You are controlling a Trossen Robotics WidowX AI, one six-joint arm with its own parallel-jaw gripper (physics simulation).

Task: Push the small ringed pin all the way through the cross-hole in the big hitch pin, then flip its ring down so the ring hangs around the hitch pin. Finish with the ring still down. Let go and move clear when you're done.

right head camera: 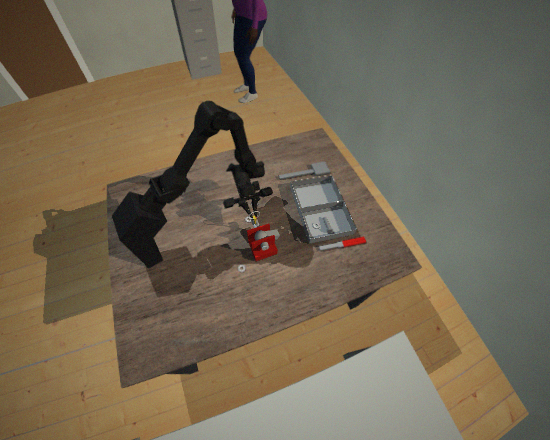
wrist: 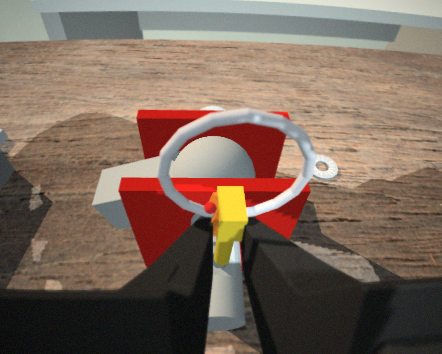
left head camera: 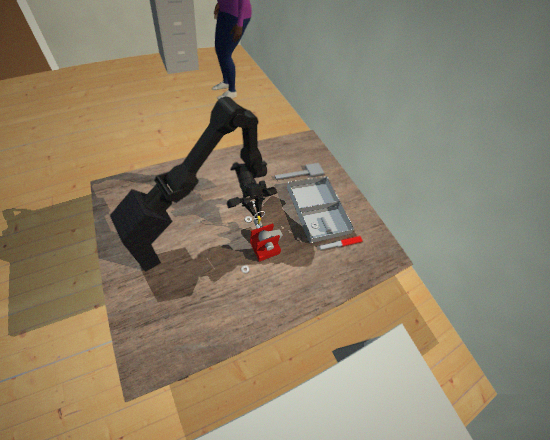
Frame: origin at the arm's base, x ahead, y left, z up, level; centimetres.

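Seen in the pictures: gripper, fingertip midpoint: (right head camera: pixel 254 219) (wrist: pixel 226 227) (left head camera: pixel 259 219); arm's base at its link origin: (right head camera: pixel 148 206) (left head camera: pixel 152 205).
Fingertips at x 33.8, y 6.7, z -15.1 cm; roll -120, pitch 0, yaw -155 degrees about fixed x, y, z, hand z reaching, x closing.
Pixels of each thing's top centre, then the offset from my fingertips to it. "pt": a spot on its surface instead.
- small ringed pin at its top centre: (wrist: pixel 242 108) (left head camera: pixel 260 211) (right head camera: pixel 254 211) dx -0.1, dy -0.1, dz +5.3 cm
- grey bar with a rounded part, surface spot: (wrist: pixel 130 175) pt dx +7.3, dy -3.4, dz -4.2 cm
- grey two-compartment tray at its top centre: (right head camera: pixel 322 204) (left head camera: pixel 320 204) dx +27.3, dy +13.6, dz -6.5 cm
- hammer at its top centre: (right head camera: pixel 303 170) (left head camera: pixel 299 171) dx +19.9, dy +34.8, dz -9.1 cm
- red-handled tool at its top centre: (right head camera: pixel 343 243) (left head camera: pixel 341 242) dx +35.7, dy -3.2, dz -9.6 cm
The grey hitch pin (left head camera: pixel 258 226) (wrist: pixel 225 300) runs through the red bracket (left head camera: pixel 274 253) (right head camera: pixel 270 252) (wrist: pixel 152 215), its near end sticking out toward the gripper. My gripper (left head camera: pixel 257 212) (right head camera: pixel 253 211) (wrist: pixel 226 227) is shut on the small ringed pin (left head camera: pixel 258 219) (right head camera: pixel 255 219) (wrist: pixel 231 205) by its yellow head, above the hitch pin's near end. The yellow shank part points down at the hitch pin. The small pin's tip and the cross-hole are hidden, so I cannot tell how deep it sits. Its pale ring (wrist: pixel 245 114) stands raised, over the bracket's near plate in the wrist view.
A grey bar with a rounded part (wrist: pixel 130 175) sits between the bracket plates. Washers (left head camera: pixel 245 269) (left head camera: pixel 248 219) (wrist: pixel 327 171) lie near the bracket. A grey two-compartment tray (left head camera: pixel 307 232), a hammer (left head camera: pixel 314 170) and a red-handled tool (left head camera: pixel 352 241) lie to the right.
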